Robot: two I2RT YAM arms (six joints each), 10 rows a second.
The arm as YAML. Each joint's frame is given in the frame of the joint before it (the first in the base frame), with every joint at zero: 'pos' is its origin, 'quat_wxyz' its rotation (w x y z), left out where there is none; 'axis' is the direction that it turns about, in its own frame. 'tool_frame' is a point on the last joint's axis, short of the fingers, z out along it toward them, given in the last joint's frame.
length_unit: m
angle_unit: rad
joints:
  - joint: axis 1
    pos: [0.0, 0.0, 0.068]
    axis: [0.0, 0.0, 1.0]
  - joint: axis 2
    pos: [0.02, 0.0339, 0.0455]
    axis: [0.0, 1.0, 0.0]
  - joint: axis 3
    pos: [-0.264, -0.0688, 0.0]
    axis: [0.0, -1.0, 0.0]
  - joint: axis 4
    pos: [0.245, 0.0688, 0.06]
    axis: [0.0, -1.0, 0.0]
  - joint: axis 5
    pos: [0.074, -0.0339, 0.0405]
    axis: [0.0, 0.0, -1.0]
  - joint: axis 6
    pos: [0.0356, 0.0, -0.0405]
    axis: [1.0, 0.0, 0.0]
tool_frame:
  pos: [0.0, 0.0, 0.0]
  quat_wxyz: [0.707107, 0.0, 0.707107, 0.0]
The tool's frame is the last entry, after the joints.
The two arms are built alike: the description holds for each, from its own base.
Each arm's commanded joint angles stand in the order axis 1, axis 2, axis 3, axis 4, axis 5, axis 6.
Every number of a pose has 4 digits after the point.
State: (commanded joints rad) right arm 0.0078 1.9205 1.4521 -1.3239 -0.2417 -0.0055; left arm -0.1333 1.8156 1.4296 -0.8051 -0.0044 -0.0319
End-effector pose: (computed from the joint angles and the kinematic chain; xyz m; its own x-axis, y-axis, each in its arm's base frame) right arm 0.3322 0.0111 0.1985 -0.9758 -0.0130 0.2184 0.0396 0.9713 0.2347; left arm 0.3709 -0.0496 0.2312 -0.9243 0.0918 -0.3706 0.1019 0.9948 -0.0077
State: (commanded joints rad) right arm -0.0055 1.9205 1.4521 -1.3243 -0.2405 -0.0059; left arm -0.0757 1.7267 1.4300 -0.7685 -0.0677 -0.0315
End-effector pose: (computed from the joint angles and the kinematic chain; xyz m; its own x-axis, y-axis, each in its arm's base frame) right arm 0.3323 0.0067 0.1985 -0.9758 -0.0004 0.2187 0.0520 0.9709 0.2336; left arm 0.3650 -0.0253 0.2642 -0.8733 0.0347 -0.4860 0.0153 0.9989 0.0439
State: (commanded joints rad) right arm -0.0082 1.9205 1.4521 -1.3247 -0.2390 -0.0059; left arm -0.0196 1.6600 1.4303 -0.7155 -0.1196 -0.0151
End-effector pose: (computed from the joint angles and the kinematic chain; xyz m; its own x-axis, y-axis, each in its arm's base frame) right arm 0.3323 0.0057 0.1985 -0.9757 0.0023 0.2191 0.0544 0.9711 0.2322; left arm 0.3598 -0.0028 0.2905 -0.8096 0.0009 -0.5870 -0.0626 0.9942 0.0879
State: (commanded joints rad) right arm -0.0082 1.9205 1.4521 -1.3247 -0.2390 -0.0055; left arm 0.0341 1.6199 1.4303 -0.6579 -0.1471 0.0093
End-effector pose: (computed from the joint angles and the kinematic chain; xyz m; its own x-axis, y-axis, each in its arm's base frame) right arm 0.3323 0.0057 0.1985 -0.9757 0.0027 0.2192 0.0548 0.9711 0.2321; left arm 0.3568 0.0174 0.3081 -0.7504 -0.0164 -0.6608 -0.1237 0.9855 0.1160
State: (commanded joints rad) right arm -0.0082 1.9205 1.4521 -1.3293 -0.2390 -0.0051; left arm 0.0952 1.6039 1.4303 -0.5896 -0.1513 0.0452
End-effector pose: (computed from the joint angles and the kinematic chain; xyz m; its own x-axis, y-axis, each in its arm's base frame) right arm 0.3318 0.0057 0.1986 -0.9746 0.0030 0.2238 0.0563 0.9711 0.2318; left arm 0.3572 0.0395 0.3187 -0.6965 -0.0216 -0.7172 -0.1711 0.9757 0.1367
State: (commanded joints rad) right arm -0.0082 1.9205 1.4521 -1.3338 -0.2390 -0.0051; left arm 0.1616 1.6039 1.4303 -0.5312 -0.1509 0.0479
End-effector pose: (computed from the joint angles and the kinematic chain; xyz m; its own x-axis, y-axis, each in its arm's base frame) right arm 0.3313 0.0057 0.1988 -0.9736 0.0030 0.2282 0.0573 0.9711 0.2316; left arm 0.3580 0.0638 0.3234 -0.6517 -0.0583 -0.7562 -0.2412 0.9612 0.1338
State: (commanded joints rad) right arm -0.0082 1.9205 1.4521 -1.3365 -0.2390 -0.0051; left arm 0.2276 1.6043 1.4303 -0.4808 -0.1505 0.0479
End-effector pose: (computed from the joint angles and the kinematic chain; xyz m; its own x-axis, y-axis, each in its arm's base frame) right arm 0.3310 0.0057 0.1988 -0.9730 0.0030 0.2308 0.0579 0.9711 0.2315; left arm 0.3565 0.0880 0.3275 -0.6088 -0.0924 -0.7879 -0.3101 0.9419 0.1292
